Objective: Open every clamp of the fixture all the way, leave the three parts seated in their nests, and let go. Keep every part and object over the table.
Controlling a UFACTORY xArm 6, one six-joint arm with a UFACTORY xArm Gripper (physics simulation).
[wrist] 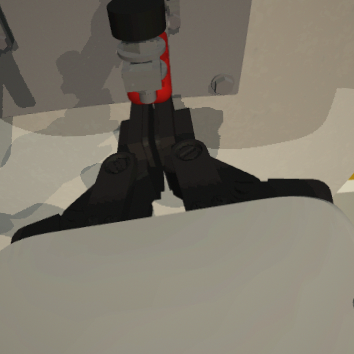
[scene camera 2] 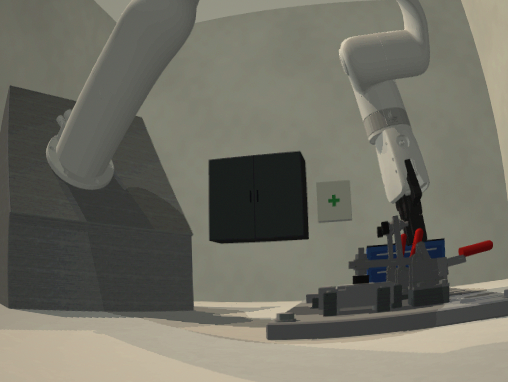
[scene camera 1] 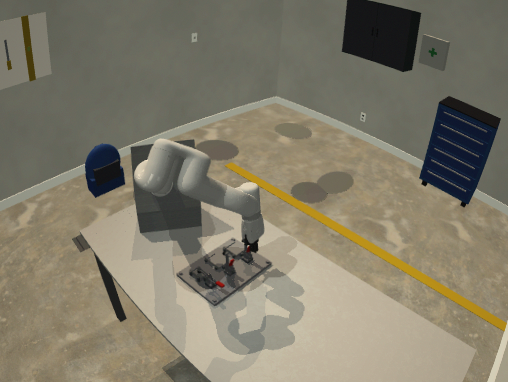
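Pixels of known places: gripper, fingertip midpoint: (wrist: pixel 157 112) (scene camera 1: pixel 254 250); arm's base, link origin: (scene camera 2: pixel 79 161).
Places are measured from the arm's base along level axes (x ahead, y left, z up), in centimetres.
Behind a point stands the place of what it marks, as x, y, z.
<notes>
The fixture plate (scene camera 1: pixel 248 276) @[55.0, 0.5, -21.4] (scene camera 2: pixel 350 328) @[39.0, -20.3, -22.2] (wrist: pixel 210 40) @[51.7, 11.8, -21.4] carries three clamps. The near clamp's red handle (scene camera 1: pixel 220 284) @[52.9, -14.3, -16.3] (scene camera 2: pixel 476 248) @[52.4, -15.1, -16.6] sticks outward, nearly level; its bar (scene camera 2: pixel 372 264) @[41.4, -14.4, -17.0] lies level above a grey part (scene camera 2: pixel 350 296) @[39.2, -15.7, -19.8]. The middle clamp's red handle (scene camera 1: pixel 231 262) @[49.1, -3.7, -14.0] stands steeply. The far clamp's red handle (scene camera 1: pixel 248 249) @[48.8, 7.2, -14.1] (wrist: pixel 167 65) @[48.4, 8.8, -14.0] also stands steeply, partly behind a black-tipped spindle (wrist: pixel 136 20) @[45.0, 8.1, -11.1] in the wrist view. My gripper (scene camera 1: pixel 254 247) @[51.1, 8.1, -14.1] (scene camera 2: pixel 416 225) @[51.1, 8.1, -14.1] (wrist: pixel 157 112) @[51.1, 8.1, -14.1] is shut and empty, its fingertips close beside this handle; contact is unclear. The other parts' seating is unclear.
The fixture lies on the pale table (scene camera 1: pixel 350 325) @[103.4, 6.4, -22.9]. The dark robot pedestal (scene camera 1: pixel 167 220) @[6.6, -2.5, -17.0] (scene camera 2: pixel 100 265) @[6.6, -2.7, -16.3] stands at the table's back. Corner bolts (scene camera 1: pixel 268 263) (wrist: pixel 222 84) @[55.0, 12.7, -20.7] rise from the plate. The raised clamp arms stand close around the gripper.
</notes>
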